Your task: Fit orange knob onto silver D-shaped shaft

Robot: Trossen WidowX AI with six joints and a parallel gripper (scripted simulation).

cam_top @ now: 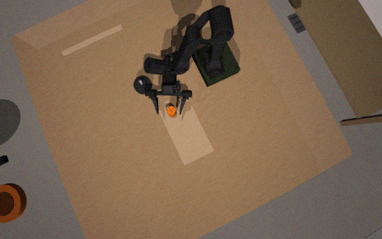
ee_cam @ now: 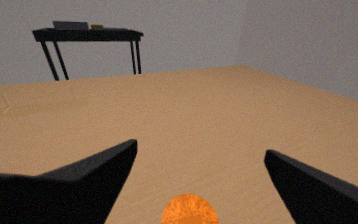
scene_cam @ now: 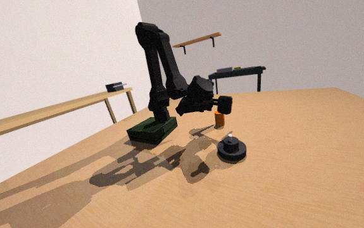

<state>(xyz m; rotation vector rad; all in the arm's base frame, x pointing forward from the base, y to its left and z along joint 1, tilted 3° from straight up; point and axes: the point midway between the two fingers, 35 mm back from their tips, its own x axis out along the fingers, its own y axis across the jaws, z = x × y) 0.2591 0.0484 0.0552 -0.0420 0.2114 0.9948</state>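
Now: gripper tip 60 mm above the orange knob, 20 mm to the left of it and 20 mm past it. Also, from my gripper tip: black round pedestal (200 mm to the right, 70 mm below, 30 mm ahead).
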